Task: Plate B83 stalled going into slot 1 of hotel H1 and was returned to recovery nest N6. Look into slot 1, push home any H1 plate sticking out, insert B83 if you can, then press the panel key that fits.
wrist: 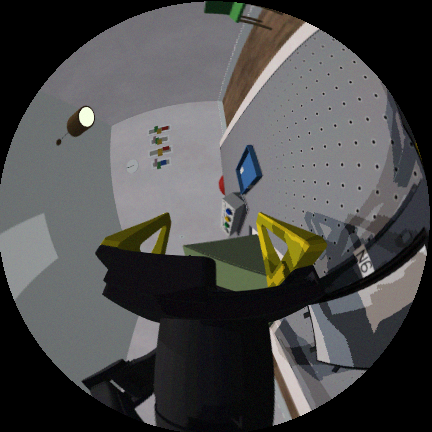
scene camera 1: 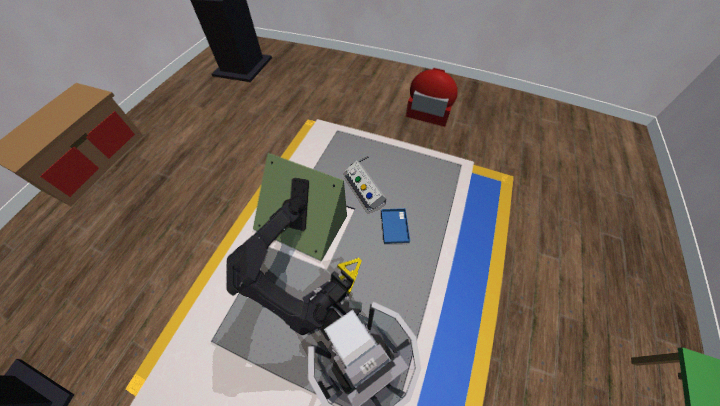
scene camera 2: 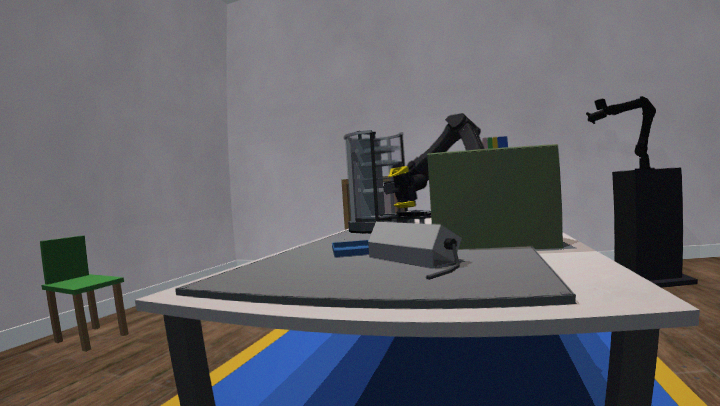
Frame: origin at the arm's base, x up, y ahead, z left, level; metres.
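Seen in the pictures: gripper, between the fingertips: (wrist: pixel 213 216) (scene camera 1: pixel 358 265) (scene camera 2: pixel 392 191); arm's base, origin of its link: (scene camera 1: pixel 299 204) (scene camera 2: pixel 487 190).
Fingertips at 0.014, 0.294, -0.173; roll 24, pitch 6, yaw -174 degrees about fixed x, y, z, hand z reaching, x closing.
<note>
Pixels of each thing's middle, then the offset from my fingertips to it, as dx, dy, dz. "*": a spot on its surface instead. Level surfaces: height alone.
- N6 label, a spot on its surface: (wrist: pixel 363 261) * -0.093, -0.022, -0.109
- key panel, middle of its body: (scene camera 2: pixel 412 240) (wrist: pixel 230 216) (scene camera 1: pixel 365 184) -0.111, -0.097, +0.407
- blue tray, middle of its body: (scene camera 2: pixel 352 248) (wrist: pixel 245 171) (scene camera 1: pixel 395 225) -0.144, +0.078, +0.261
- grey perforated board, height of its surface: dx -0.153
My gripper (scene camera 2: pixel 401 188) (wrist: pixel 213 216) is open, its yellow triangular fingers wide apart with no object between them. It is beside hotel H1 (scene camera 1: pixel 351 334) (scene camera 2: pixel 363 186), a tall clear-walled carousel with shelves. Slot 1 and any plate edge sticking out cannot be made out. The N6 label (wrist: pixel 363 261) shows on a dark edge at the right of the wrist view, low beside the gripper. Plate B83 cannot be identified. The key panel (scene camera 1: pixel 364 186) (scene camera 2: pixel 405 244) (wrist: pixel 238 214) is a grey sloped box; white, green, yellow and blue keys show in scene camera 1.
A blue tray (scene camera 1: pixel 395 225) (scene camera 2: pixel 350 248) (wrist: pixel 248 170) lies near the panel on the grey perforated board (scene camera 1: pixel 428 186) (scene camera 2: pixel 352 282) (wrist: pixel 310 125). The green arm mount (scene camera 1: pixel 322 201) (scene camera 2: pixel 494 196) (wrist: pixel 235 275) stands beside the hotel area. A second arm (scene camera 2: pixel 645 121) stands on a black pedestal (scene camera 2: pixel 647 221).
</note>
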